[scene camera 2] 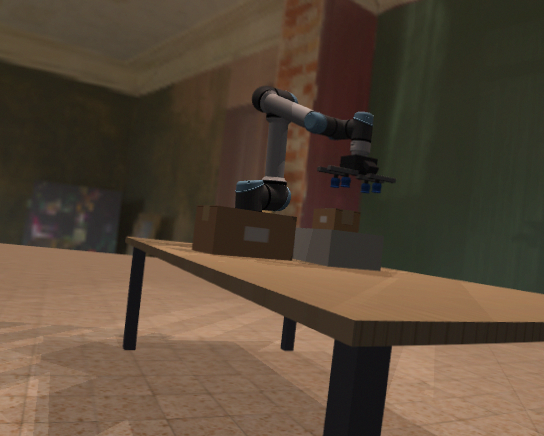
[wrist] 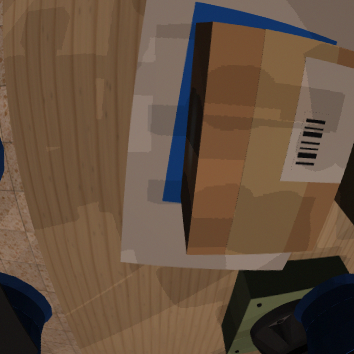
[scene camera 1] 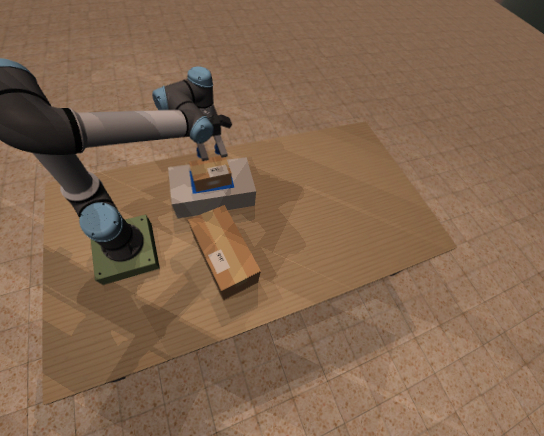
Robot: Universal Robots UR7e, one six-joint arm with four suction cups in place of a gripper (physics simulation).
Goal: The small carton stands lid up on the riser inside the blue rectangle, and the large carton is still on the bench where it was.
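Places are measured from the arm's base along level axes (x ahead, y left, z up), in millimetres.
Where they show: hand, tool point: (scene camera 2: 355, 189) (wrist: 182, 253); arm's base, link origin: (wrist: 285, 321) (scene camera 1: 123, 243).
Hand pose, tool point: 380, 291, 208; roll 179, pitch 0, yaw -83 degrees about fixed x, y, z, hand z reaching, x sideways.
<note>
Things, the pixels of their top centre, and the offset from my tool point, as dx, dy, dz. Level surfaces: height alone.
- small carton, top centre: (wrist: 280, 162) (scene camera 2: 336, 210) (scene camera 1: 210, 167) -1, -68, -85
- grey riser, top centre: (wrist: 249, 121) (scene camera 2: 334, 231) (scene camera 1: 211, 179) -1, -70, -164
- blue rectangle, top centre: (wrist: 249, 121) (scene camera 1: 211, 179) -1, -70, -164
- large carton, top centre: (scene camera 2: 247, 211) (scene camera 1: 223, 244) -2, -404, -130
- bench, surface height: dz -284
The small carton (scene camera 1: 212, 176) (scene camera 2: 336, 220) (wrist: 240, 140) stands on the grey riser (scene camera 1: 243, 185) (scene camera 2: 355, 250) (wrist: 137, 210), its taped, labelled lid face up. The blue rectangle (scene camera 1: 213, 189) (wrist: 176, 165) shows along its edges; part of it is hidden under the carton. The large carton (scene camera 1: 225, 245) (scene camera 2: 245, 232) rests on the bench (scene camera 1: 340, 200) (scene camera 2: 300, 285) (wrist: 65, 150) beside the riser. My suction gripper (scene camera 1: 212, 152) (scene camera 2: 356, 186) is open. Its blue cups hang above the small carton with a visible gap in scene camera 2, and they hold nothing.
The arm's green base plate (scene camera 1: 102, 267) (wrist: 234, 312) sits on the bench left of the large carton in scene camera 1. The large carton's far end lies close to the riser's front. The arm reaches over the bench's back left part. Tiled floor surrounds the bench.
</note>
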